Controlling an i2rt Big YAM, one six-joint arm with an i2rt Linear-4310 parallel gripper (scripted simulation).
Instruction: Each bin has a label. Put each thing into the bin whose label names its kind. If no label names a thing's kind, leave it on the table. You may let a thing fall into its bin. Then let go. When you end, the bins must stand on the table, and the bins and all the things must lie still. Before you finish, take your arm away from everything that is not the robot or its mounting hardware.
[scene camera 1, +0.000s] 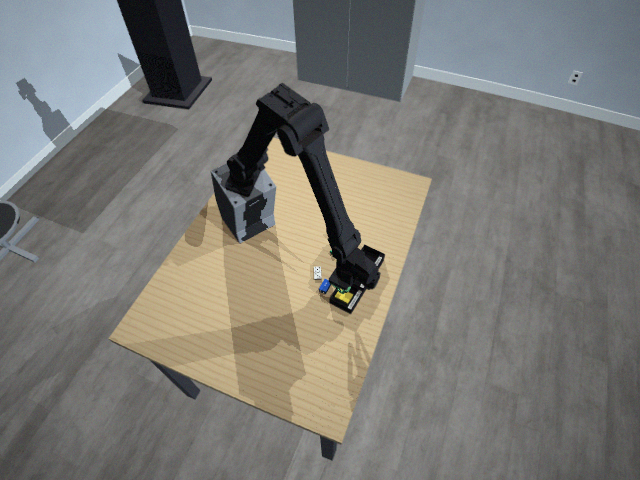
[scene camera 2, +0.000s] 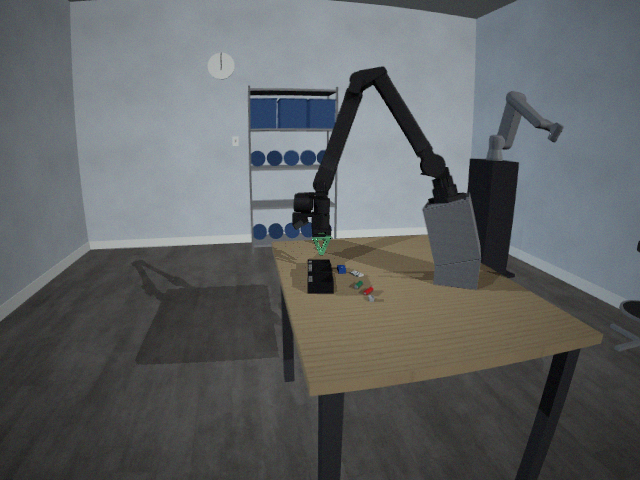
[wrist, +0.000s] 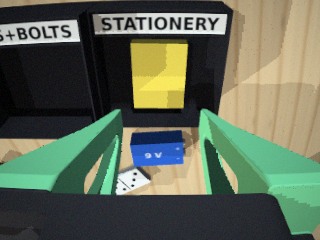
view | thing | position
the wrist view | gripper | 161, 119
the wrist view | blue block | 161, 147
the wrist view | yellow block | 158, 65
